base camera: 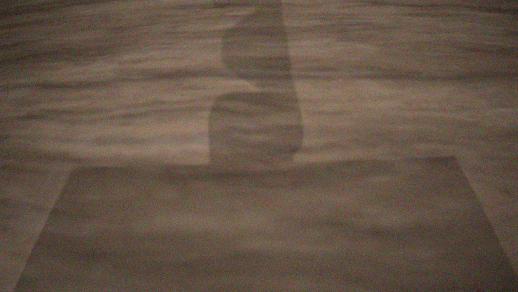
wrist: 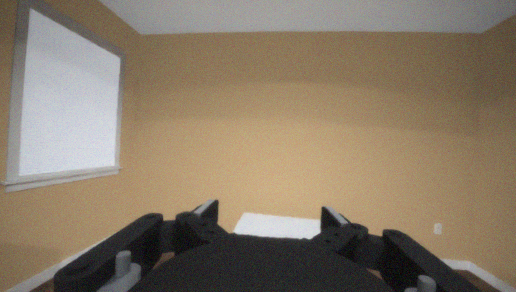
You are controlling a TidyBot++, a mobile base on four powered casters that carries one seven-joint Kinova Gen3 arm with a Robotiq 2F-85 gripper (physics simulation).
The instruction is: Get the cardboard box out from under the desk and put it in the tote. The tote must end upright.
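Places are measured from the arm's base along level axes (x left, y down, z back), in centimetres.
Where they show: gripper, fingertip midpoint: [wrist: 268,214].
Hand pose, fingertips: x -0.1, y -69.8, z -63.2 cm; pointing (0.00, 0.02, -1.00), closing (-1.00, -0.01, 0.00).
After its pixels a point has its place.
My gripper [wrist: 268,214] @[x -0.1, y -69.8, z -63.2 cm] is open in the wrist view, its two fingers wide apart at the bottom of the view. The wrist looks out level across the room. The cardboard box, the desk and the tote cannot be made out in either view. A white flat surface [wrist: 277,226] @[x -10.2, y -5.3, z -210.7 cm] shows low between the fingers, partly hidden by the gripper body; I cannot tell what it is.
In the wrist view a tan wall [wrist: 280,125] @[x -9.8, y -99.2, z -251.6 cm] stands ahead, with a window [wrist: 70,100] @[x 168.7, y -104.7, z -186.8 cm] at the left and an outlet [wrist: 437,228] @[x -176.4, y -0.8, z -243.6 cm] low at the right. The base camera shows wood floor [base camera: 390,110] @[x -21.9, y 39.7, z -54.2 cm] with the robot's shadow [base camera: 255,125] @[x 2.3, y 39.7, z -51.1 cm] on it.
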